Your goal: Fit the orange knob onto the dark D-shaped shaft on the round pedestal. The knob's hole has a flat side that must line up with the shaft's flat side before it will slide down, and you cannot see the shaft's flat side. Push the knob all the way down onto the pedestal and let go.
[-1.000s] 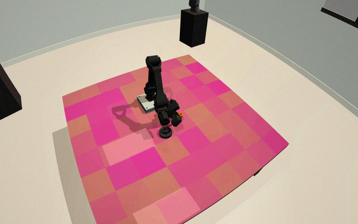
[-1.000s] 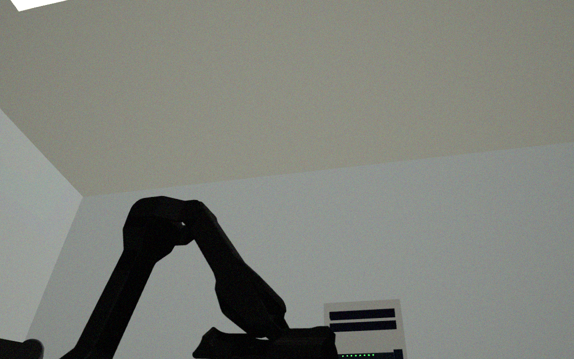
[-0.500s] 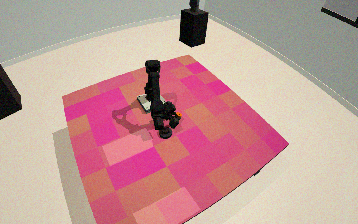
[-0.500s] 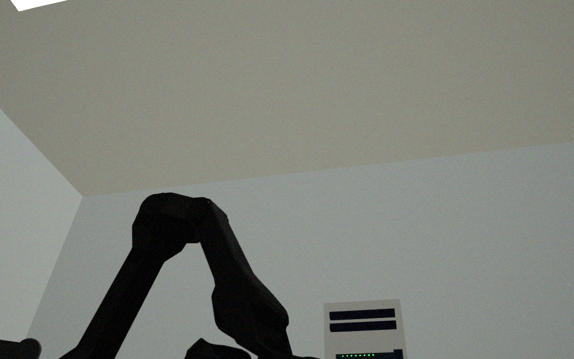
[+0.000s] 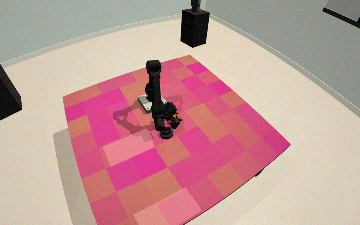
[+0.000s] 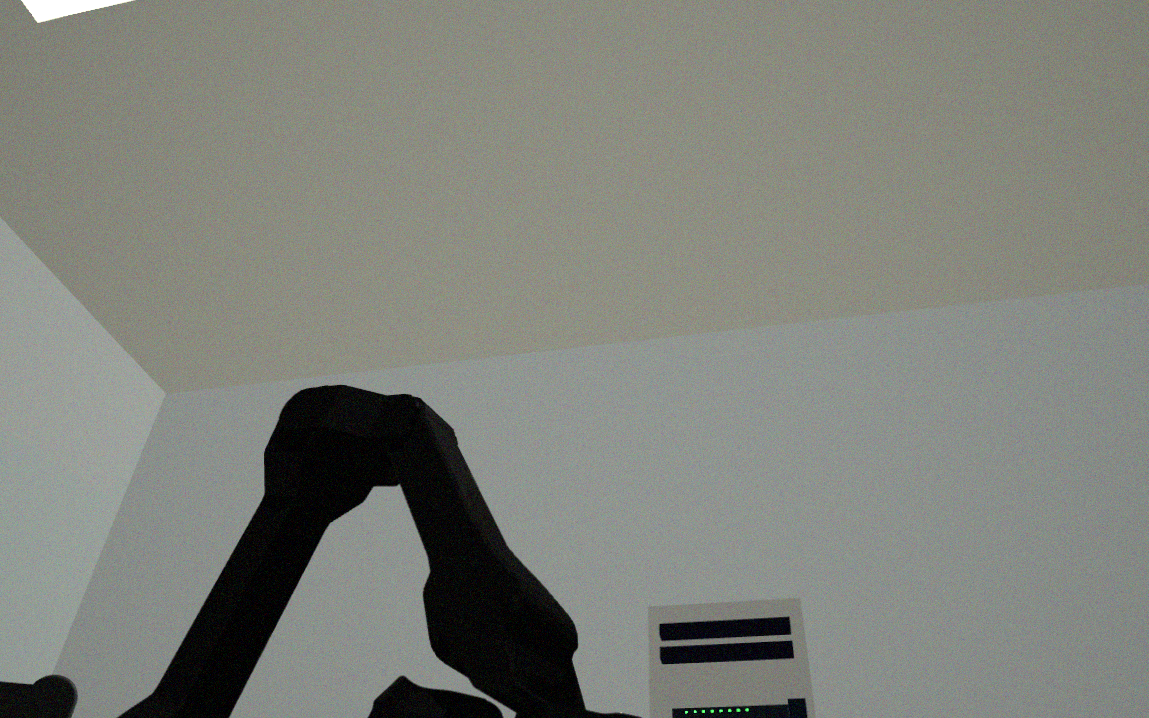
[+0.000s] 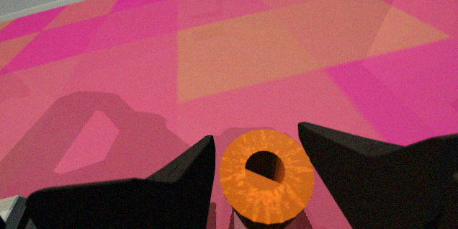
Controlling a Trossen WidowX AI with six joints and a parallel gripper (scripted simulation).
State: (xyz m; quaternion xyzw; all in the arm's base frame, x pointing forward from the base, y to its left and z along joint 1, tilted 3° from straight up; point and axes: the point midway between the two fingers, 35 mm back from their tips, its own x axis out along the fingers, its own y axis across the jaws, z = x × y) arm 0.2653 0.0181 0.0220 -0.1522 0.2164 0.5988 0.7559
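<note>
My gripper tip is now 3 cm to the left of the orange knob, 1 cm past it and 1 cm above it. The rest, counted from my gripper tip: round dark pedestal (14 cm to the right, 3 cm ahead, 1 cm below).
</note>
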